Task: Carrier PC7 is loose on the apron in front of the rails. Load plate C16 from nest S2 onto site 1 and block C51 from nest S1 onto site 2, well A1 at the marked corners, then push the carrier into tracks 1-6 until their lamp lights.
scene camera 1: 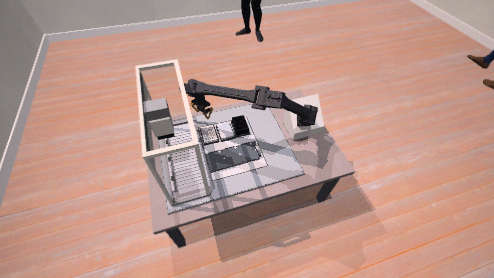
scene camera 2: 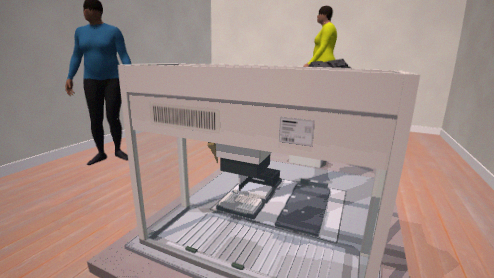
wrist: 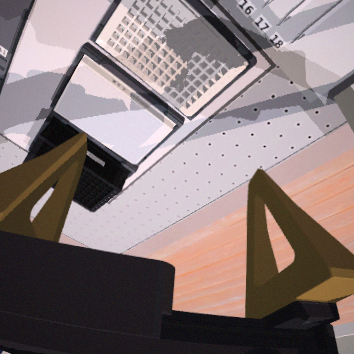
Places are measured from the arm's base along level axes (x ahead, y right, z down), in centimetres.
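Pixels of known places: gripper, fingertip midpoint: [scene camera 1: 203,115] [wrist: 172,158].
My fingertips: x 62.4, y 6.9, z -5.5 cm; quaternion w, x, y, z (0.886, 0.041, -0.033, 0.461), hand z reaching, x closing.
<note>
Ahead of a thing's pixels: the offset from my fingertips to its top centre. "*": to the spot under its first point.
The dark, long carrier {dz +14.4, dx -14.5, dy -21.5 cm} [scene camera 1: 234,156] [scene camera 2: 304,207] lies flat on the apron in front of the rails [scene camera 1: 187,172] [scene camera 2: 220,240]. Beside it is a row of three places: a pale gridded plate {dz +14.8, dx -1.7, dy -2.3 cm} [scene camera 1: 208,134] [scene camera 2: 242,201] [wrist: 150,50] nearest the rails, a smooth pale nest {* dz +14.8, dx -12.6, dy -1.9 cm} [scene camera 1: 225,130] [wrist: 117,110] in the middle, and a black gridded block {dz +12.0, dx -22.9, dy +0.6 cm} [scene camera 1: 240,125] [wrist: 87,185] at the far end. Nest and part labels cannot be read. My gripper [scene camera 1: 201,112] [wrist: 172,158] is open and empty, high above the table, off the row's outer side. The lamps cannot be made out.
A pale open frame [scene camera 1: 170,149] [scene camera 2: 270,82] stands over the rails. A grey box-shaped unit with a black underside {* dz -18.7, dx +19.4, dy -21.9 cm} [scene camera 1: 161,126] [scene camera 2: 244,162] hangs inside it, above the rails, near the gripper. Track numbers 16, 17 and 18 show beside the rails in the wrist view.
</note>
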